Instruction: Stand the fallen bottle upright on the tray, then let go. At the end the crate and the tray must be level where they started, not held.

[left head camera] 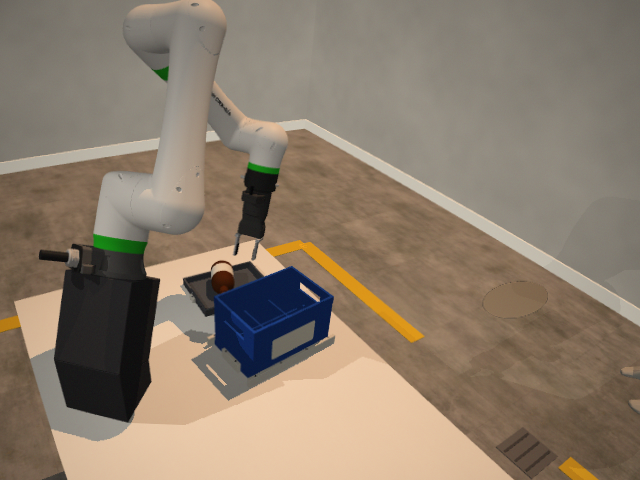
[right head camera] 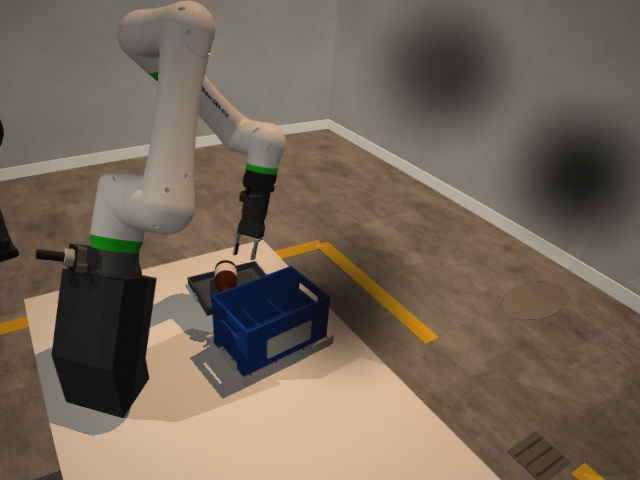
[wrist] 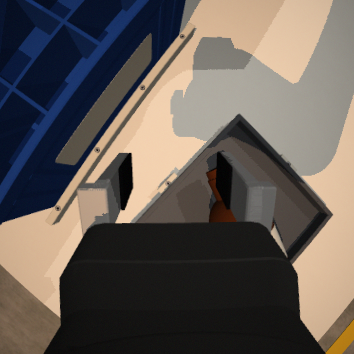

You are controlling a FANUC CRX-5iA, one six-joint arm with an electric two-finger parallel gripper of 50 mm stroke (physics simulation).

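Where they show: gripper, fingertip midpoint: (left head camera: 244,257) (right head camera: 243,256) (wrist: 174,169); arm's base at its link origin: (left head camera: 115,274) (right head camera: 111,273).
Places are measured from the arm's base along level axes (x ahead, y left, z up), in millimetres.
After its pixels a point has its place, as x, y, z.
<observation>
A brown bottle (left head camera: 222,281) {366, 157, -236} (right head camera: 225,279) {370, 160, -233} (wrist: 221,212) {388, 152, -240} with a white label lies on its side in the dark grey tray (left head camera: 200,304) {278, 132, -280} (right head camera: 200,298) {281, 158, -278} (wrist: 309,192) {286, 238, -278}. In the wrist view the right finger and the gripper body hide much of it. The blue crate (left head camera: 243,347) {265, -171, -209} (right head camera: 235,343) {264, -155, -211} (wrist: 38,157) {456, -6, -145} stands level beside the tray, on the head cameras' side, and hides part of the tray there. My gripper (left head camera: 245,256) {398, 75, -106} (right head camera: 245,255) {398, 75, -106} (wrist: 174,169) {398, 75, -106} is open and empty. It hangs above the tray's far side, close to the bottle but apart from it.
The crate's divided compartments and high walls stand close to the tray. A light strip with screws (wrist: 120,119) {384, -6, -274} runs along the crate's base on the tray side. The black robot base (left head camera: 105,346) {-75, -139, -90} (right head camera: 103,341) {-65, -143, -84} stands on the pale table (left head camera: 310,428) {319, -421, -303} (right head camera: 310,428) {337, -431, -304} at the left.
</observation>
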